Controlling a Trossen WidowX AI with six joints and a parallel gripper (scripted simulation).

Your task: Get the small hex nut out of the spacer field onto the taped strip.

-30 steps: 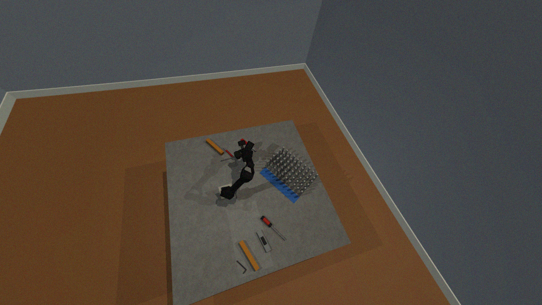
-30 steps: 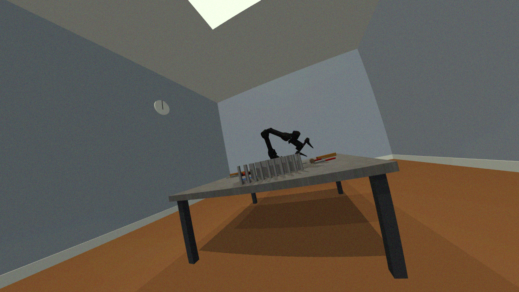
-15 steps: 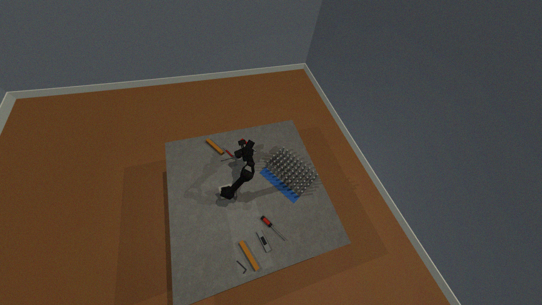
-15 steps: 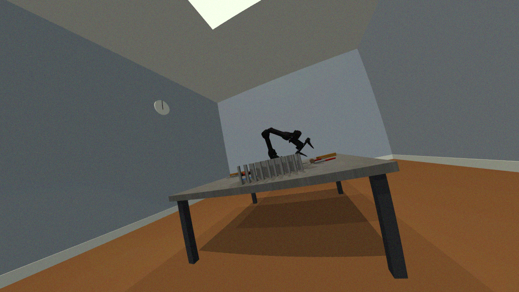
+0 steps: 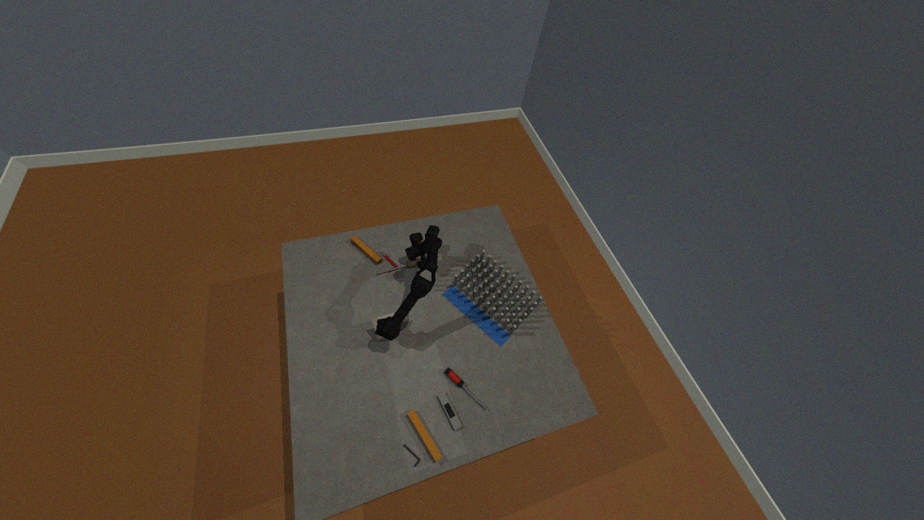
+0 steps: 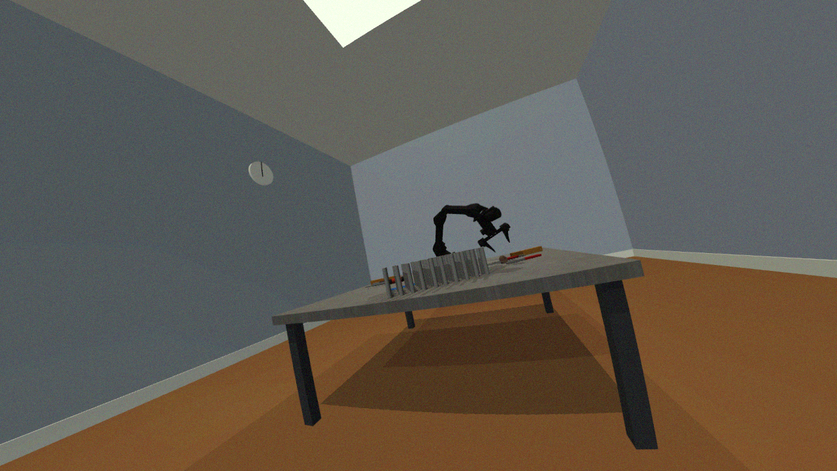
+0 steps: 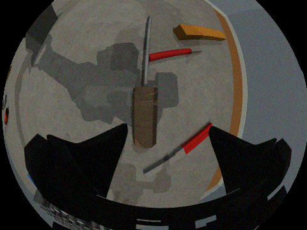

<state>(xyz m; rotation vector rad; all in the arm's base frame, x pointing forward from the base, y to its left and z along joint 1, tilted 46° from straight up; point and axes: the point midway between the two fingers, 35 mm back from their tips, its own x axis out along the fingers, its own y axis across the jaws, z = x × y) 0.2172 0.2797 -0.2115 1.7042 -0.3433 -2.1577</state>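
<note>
Now: gripper tip 11 cm past the hook tool, 2 cm to the left of it and 7 cm above it. Round my gripper tip: blue taped strip (25 cm ahead, 37 cm to the right, 8 cm below); dark flat tool (79 cm to the right, 7 cm below); thin red tool (15 cm behind, 7 cm to the left, 8 cm below).
</note>
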